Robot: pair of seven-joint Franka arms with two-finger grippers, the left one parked.
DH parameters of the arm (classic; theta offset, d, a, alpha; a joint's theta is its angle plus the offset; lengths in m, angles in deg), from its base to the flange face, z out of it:
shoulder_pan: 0 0.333 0 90
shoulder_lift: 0 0 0 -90
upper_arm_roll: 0 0.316 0.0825 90
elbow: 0 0 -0.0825 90
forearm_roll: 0 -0.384 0 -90
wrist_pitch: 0 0 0.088 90
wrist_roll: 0 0.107 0 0
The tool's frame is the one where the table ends.
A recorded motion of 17 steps. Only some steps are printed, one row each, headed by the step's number.
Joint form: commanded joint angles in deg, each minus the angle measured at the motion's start. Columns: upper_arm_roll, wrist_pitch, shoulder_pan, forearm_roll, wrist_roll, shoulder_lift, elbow.
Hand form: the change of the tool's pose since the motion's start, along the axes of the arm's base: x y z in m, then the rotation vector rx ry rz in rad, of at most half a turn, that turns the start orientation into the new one. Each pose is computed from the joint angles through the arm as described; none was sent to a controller.
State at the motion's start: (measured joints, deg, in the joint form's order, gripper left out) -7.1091 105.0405 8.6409 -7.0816 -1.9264 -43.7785 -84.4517
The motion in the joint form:
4: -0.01 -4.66 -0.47 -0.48 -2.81 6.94 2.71
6: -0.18 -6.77 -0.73 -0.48 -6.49 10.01 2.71
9: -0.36 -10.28 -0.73 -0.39 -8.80 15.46 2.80
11: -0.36 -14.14 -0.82 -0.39 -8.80 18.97 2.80
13: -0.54 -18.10 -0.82 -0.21 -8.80 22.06 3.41
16: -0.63 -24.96 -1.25 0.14 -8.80 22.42 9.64
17: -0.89 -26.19 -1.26 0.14 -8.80 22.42 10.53
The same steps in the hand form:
4: 0.0124 -0.0009 0.0975 0.0456 -0.0871 0.0391
6: 0.0089 -0.0054 0.1321 0.0734 -0.1061 0.0943
9: -0.0014 -0.0073 0.1934 0.0963 -0.1429 0.1345
11: -0.0147 -0.0086 0.2300 0.1066 -0.1369 0.1364
13: -0.0281 -0.0108 0.2658 0.1116 -0.1324 0.1393
16: -0.0325 -0.0141 0.3118 0.1089 -0.1273 0.1454
17: -0.0339 -0.0162 0.3176 0.1077 -0.1216 0.1430

